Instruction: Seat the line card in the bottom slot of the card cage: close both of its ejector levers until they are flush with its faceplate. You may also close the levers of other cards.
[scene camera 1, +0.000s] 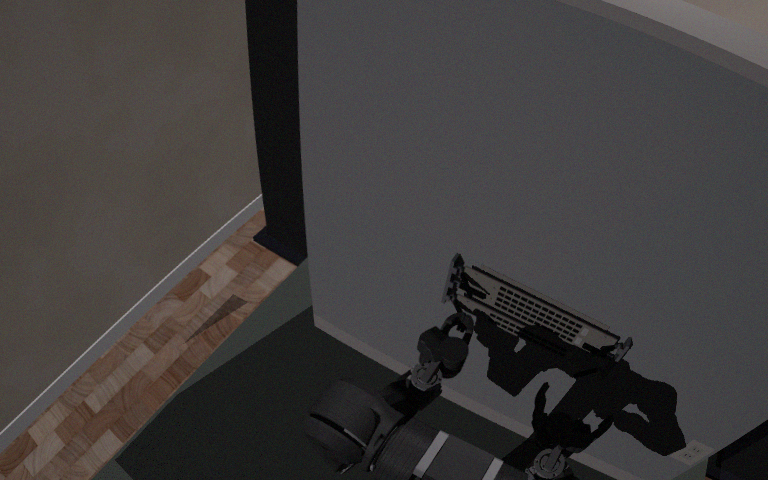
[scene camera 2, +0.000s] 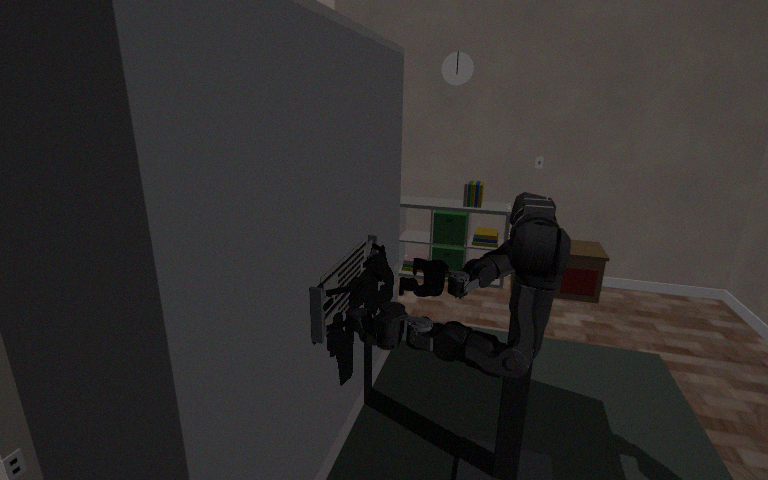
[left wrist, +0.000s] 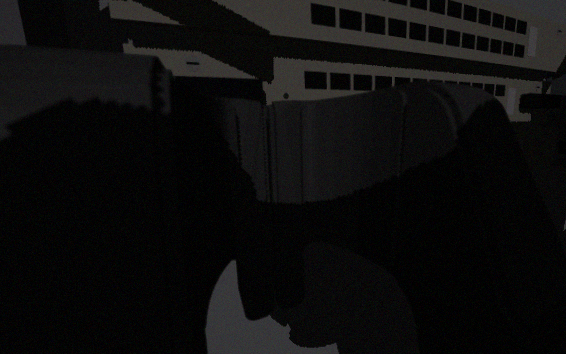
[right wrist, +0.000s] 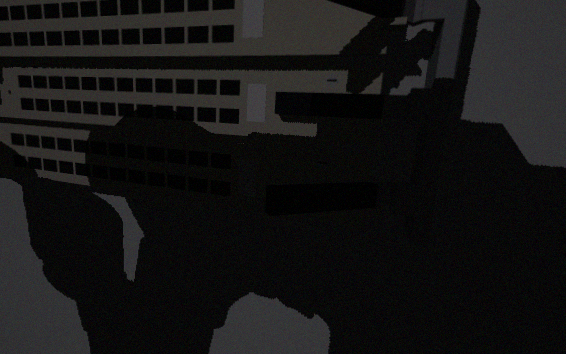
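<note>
The card cage (scene camera 1: 451, 285) (scene camera 2: 317, 315) (right wrist: 451, 45) is mounted on the grey wall panel, with pale perforated cards stacked in it. The bottom line card (right wrist: 50, 153) is partly in shadow in the right wrist view; its right-hand black lever (right wrist: 320, 198) shows there, its angle unclear. Its left lever is hidden or too dark to tell. My left gripper (scene camera 1: 463, 318) (scene camera 2: 355, 322) (left wrist: 267, 150) is shut and empty, close to the cage's lower left corner; contact is unclear. My right gripper (scene camera 1: 578, 401) (scene camera 2: 407, 275) is open and empty, back from the cage's right part.
The middle card's right lever (left wrist: 540, 102) (right wrist: 330, 105) is a dark bar above the bottom one. Dark arm shadows cover the lower cage and the wall panel (scene camera 1: 385, 169) (scene camera 2: 254, 169). A shelf unit (scene camera 2: 453, 202) and a wooden cabinet (scene camera 2: 589, 249) stand behind the robot.
</note>
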